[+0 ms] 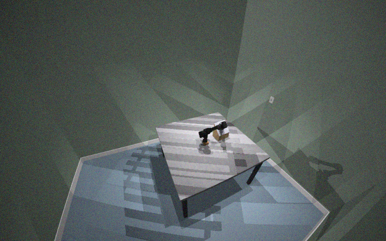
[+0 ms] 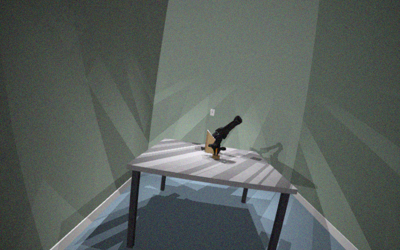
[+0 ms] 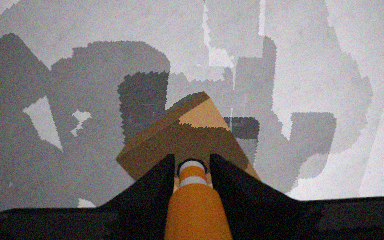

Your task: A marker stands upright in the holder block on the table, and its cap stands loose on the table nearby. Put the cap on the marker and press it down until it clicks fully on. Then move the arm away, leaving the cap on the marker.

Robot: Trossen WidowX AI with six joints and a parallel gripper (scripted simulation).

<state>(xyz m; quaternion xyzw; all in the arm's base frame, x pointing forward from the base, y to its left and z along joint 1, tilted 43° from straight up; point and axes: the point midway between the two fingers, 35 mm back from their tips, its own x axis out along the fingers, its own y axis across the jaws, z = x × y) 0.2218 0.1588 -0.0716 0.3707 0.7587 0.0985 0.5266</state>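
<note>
The holder block lies 2 cm below my gripper tip and 1 cm behind it. From my gripper tip the other things lie so: orange cap (5 cm above, 1 cm behind).
</note>
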